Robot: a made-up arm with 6 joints. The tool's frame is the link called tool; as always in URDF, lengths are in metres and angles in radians. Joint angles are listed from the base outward.
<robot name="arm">
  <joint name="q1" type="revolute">
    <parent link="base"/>
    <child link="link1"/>
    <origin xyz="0.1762 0.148 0.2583" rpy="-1.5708 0 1.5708"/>
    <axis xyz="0 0 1"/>
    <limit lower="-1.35" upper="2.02"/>
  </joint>
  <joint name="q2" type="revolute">
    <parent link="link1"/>
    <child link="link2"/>
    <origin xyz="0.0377 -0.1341 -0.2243" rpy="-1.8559 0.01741 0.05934"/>
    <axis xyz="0 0 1"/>
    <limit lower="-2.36" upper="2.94"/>
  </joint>
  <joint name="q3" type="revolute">
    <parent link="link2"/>
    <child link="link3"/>
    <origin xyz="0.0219 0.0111 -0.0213" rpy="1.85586 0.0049 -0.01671"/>
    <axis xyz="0 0 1"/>
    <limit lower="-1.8" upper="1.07"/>
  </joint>
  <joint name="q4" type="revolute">
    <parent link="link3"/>
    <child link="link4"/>
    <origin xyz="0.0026 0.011 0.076" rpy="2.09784 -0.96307 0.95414"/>
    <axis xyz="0 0 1"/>
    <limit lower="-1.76" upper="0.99"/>
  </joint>
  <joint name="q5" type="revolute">
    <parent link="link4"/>
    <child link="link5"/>
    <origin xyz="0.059 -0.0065 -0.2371" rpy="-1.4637 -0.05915 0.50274"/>
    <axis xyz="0 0 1"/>
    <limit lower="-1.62" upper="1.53"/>
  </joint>
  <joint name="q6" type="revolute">
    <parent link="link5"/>
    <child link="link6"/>
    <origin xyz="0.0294 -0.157 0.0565" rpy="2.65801 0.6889 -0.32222"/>
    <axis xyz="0 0 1"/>
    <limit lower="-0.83" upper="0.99"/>
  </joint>
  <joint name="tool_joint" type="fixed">
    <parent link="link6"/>
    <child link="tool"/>
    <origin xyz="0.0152 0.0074 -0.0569" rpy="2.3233 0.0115 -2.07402"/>
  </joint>
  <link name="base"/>
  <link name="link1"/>
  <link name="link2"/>
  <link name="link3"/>
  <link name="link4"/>
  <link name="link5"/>
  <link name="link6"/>
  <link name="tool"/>
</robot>
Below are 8 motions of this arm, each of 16 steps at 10 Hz.
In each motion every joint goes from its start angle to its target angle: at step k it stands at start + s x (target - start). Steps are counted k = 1, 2, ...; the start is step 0. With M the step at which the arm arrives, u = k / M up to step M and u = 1 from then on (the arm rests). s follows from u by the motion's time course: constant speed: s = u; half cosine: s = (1 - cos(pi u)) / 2; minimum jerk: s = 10 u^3 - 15 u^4 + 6 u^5.
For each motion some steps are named. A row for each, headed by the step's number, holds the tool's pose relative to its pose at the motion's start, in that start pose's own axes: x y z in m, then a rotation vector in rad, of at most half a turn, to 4 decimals.
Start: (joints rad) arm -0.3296 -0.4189 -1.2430 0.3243 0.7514 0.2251
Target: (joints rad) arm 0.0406 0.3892 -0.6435 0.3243 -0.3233 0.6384
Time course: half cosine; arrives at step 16
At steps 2, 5, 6, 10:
2: -0.0048 0.0107 -0.0083 0.0201 -0.0219 -0.0680
5: -0.0172 0.0659 -0.0466 0.1497 -0.1187 -0.3924
6: -0.0170 0.0927 -0.0625 0.2291 -0.1586 -0.5405
10: 0.0217 0.2019 -0.1049 0.7200 -0.2865 -1.1324

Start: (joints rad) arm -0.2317 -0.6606 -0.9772 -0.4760 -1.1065 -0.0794
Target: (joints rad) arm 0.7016 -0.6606 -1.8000 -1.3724 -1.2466 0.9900
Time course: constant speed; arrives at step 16
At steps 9, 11, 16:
9: 0.0030 -0.0396 -0.0245 0.4300 0.6520 -0.6810
11: 0.0087 -0.0514 -0.0311 0.5570 0.8275 -0.7893
16: 0.0280 -0.0877 -0.0526 0.9011 1.3254 -0.9448

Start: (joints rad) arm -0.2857 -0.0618 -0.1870 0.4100 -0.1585 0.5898
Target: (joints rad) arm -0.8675 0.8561 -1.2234 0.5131 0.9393 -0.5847
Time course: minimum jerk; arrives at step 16
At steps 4, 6, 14, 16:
4: 0.0192 -0.0147 -0.0018 -0.1055 0.1088 0.1779
6: 0.0517 -0.0364 -0.0118 -0.1638 0.3259 0.5043
14: 0.0205 -0.0991 -0.1698 1.2317 1.0787 1.1829
16: 0.0141 -0.0996 -0.1727 1.2843 1.0791 1.1683

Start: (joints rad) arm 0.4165 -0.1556 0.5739 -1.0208 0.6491 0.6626
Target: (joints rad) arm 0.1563 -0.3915 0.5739 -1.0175 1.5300 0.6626
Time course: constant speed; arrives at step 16
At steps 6, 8, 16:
6: 0.0539 -0.0577 -0.0160 -0.0611 0.0331 0.3013
8: 0.0741 -0.0742 -0.0232 -0.0756 0.0369 0.4027
16: 0.1608 -0.1222 -0.0613 -0.1104 0.0098 0.8070

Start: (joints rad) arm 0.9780 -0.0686 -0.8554 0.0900 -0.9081 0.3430
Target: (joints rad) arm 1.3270 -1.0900 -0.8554 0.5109 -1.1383 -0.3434
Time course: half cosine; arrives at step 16
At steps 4, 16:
4: -0.0097 0.0081 -0.0006 -0.0103 -0.2729 0.1011
16: -0.0592 0.0444 -0.0285 -0.2120 -1.9383 0.4046

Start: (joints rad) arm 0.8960 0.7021 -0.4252 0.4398 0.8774 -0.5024
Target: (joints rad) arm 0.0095 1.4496 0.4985 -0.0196 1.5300 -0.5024
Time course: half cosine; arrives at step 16
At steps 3, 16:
3: -0.0129 0.0091 0.0075 0.0163 -0.0234 -0.0343
16: 0.0475 0.1219 0.2480 -0.1757 0.2860 -0.1735

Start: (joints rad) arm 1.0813 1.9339 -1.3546 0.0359 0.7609 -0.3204
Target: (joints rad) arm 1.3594 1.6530 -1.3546 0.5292 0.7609 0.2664
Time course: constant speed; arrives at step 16
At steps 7, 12, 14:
7: 0.0667 -0.0337 0.0802 -0.1748 0.4817 0.0049
12: 0.1270 -0.0414 0.1261 -0.3724 0.7864 -0.0080
14: 0.1527 -0.0402 0.1412 -0.4677 0.8961 -0.0180

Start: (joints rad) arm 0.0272 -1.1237 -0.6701 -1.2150 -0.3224 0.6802
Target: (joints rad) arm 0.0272 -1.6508 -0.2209 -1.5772 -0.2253 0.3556
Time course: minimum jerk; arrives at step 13
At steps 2, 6, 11, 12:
2: 0.0016 0.0019 0.0005 -0.0065 -0.0035 0.0301
6: 0.0238 0.0338 0.0033 -0.0806 -0.0093 0.4512
11: 0.0485 0.0887 -0.0129 -0.1158 0.1200 0.9980
12: 0.0493 0.0913 -0.0143 -0.1152 0.1296 1.0211

